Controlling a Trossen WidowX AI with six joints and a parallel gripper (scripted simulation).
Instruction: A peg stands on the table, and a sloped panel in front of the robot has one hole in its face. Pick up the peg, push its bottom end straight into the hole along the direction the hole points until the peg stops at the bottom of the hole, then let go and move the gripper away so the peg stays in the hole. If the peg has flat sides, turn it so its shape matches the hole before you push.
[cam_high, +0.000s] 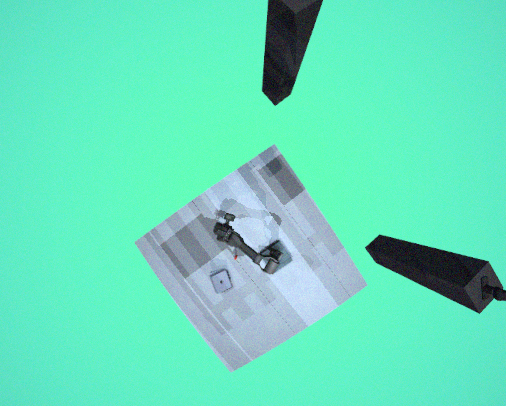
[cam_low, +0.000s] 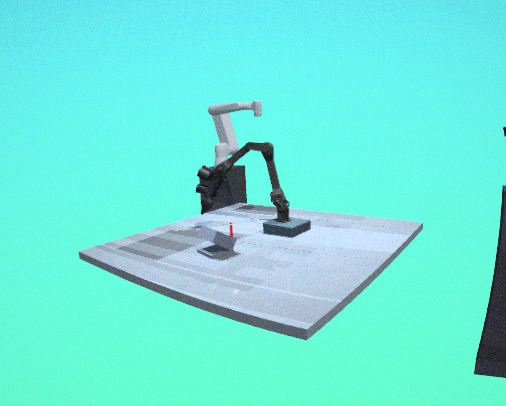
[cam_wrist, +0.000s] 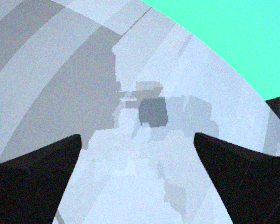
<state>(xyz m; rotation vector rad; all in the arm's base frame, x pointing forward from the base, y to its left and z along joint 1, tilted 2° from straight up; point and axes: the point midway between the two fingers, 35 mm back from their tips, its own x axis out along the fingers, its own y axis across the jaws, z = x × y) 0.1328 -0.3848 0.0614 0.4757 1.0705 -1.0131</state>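
Now: gripper tip 250 mm to the right of the red peg, 90 mm short of it and 40 mm above it. From my gripper tip the other things lie so: flat base plate: 300 mm to the left, 300 mm ahead, 90 mm below; sloped grey panel: 310 mm to the left, 280 mm ahead, 30 mm below.
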